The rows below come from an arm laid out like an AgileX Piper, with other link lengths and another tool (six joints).
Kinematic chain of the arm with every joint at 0, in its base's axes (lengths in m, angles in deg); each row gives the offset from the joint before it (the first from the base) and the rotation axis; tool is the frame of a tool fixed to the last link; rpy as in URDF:
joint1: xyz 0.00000 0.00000 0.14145 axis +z
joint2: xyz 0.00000 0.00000 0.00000 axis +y
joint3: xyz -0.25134 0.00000 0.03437 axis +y
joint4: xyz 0.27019 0.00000 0.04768 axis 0.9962 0 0.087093
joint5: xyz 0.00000 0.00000 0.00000 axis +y
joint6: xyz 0.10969 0.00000 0.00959 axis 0.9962 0 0.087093
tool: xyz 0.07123 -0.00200 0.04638 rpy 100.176 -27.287 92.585
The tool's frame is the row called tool.
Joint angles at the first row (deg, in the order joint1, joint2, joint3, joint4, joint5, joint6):
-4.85, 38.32, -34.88, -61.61, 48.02, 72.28
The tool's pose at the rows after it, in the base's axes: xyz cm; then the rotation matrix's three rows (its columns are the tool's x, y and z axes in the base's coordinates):
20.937 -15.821 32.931; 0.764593 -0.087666 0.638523; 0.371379 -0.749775 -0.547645; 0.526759 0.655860 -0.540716
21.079 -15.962 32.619; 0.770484 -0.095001 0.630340; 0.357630 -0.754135 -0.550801; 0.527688 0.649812 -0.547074
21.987 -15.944 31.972; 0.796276 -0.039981 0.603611; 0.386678 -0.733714 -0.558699; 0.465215 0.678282 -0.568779
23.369 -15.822 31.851; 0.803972 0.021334 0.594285; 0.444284 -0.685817 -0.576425; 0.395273 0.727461 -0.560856
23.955 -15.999 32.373; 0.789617 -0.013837 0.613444; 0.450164 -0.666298 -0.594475; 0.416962 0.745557 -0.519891
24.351 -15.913 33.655; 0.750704 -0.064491 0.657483; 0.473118 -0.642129 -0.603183; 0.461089 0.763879 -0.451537
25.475 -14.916 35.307; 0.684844 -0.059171 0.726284; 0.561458 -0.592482 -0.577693; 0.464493 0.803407 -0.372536
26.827 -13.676 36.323; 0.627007 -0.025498 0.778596; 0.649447 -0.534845 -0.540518; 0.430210 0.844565 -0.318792
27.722 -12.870 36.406; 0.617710 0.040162 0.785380; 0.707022 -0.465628 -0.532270; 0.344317 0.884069 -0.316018
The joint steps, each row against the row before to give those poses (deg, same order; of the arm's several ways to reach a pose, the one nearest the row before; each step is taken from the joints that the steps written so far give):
0.00, 0.11, 0.00, -0.58, 2.09, 4.60
0.01, 0.90, 0.00, -0.33, 0.30, 1.23
-0.01, 2.31, 0.00, -0.93, -0.28, -1.94
0.00, 2.80, 0.00, -3.77, -1.69, -0.76
0.00, 1.68, 0.00, -4.99, -1.02, 5.54
0.01, 0.45, 0.00, -6.01, -1.72, 6.48
0.00, 0.09, 0.00, -7.32, -4.48, 4.29
-0.01, 0.81, 0.00, -7.24, -4.25, 3.23
0.00, 0.70, 0.00, -2.74, -1.90, -2.89

